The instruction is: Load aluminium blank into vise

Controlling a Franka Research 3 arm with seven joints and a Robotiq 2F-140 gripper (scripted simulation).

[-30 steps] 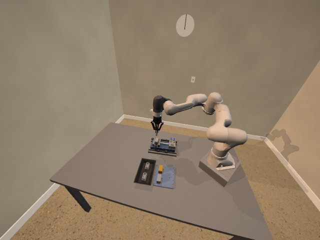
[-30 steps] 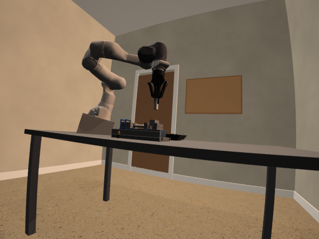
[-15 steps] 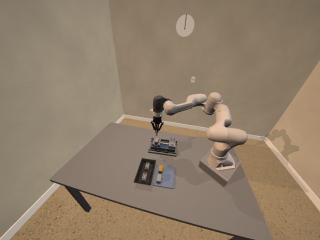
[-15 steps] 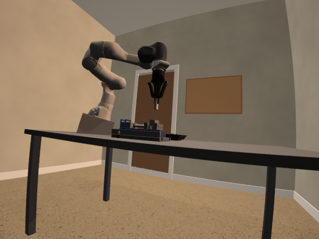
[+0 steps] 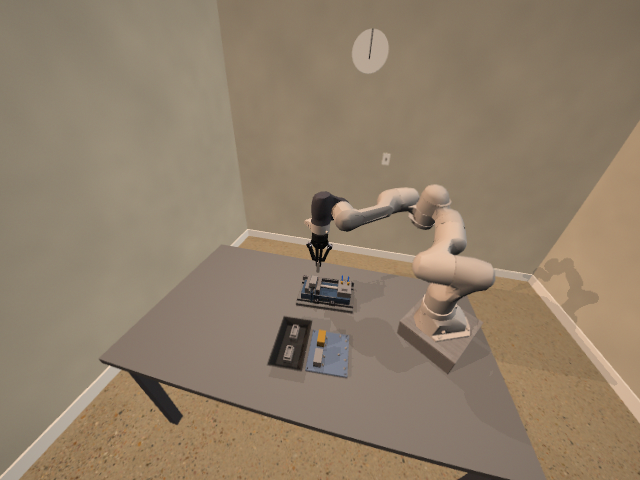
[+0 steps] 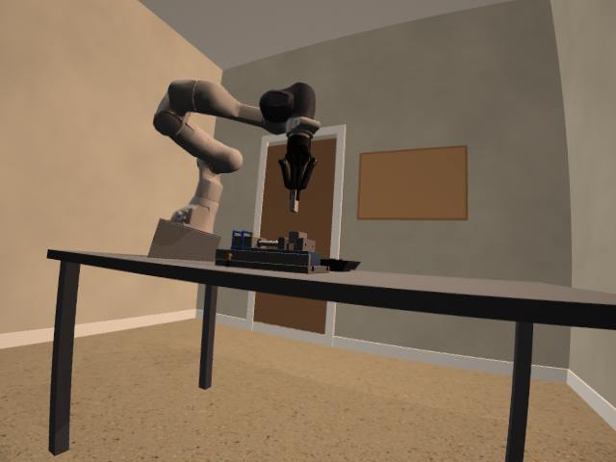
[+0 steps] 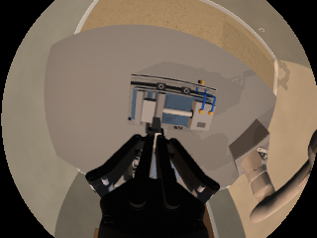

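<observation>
The vise is 17 cm below my hand and 5 cm behind it. From my hand the other things lie so: brass blank (28 cm to the left, 19 cm below, 6 cm behind).
</observation>
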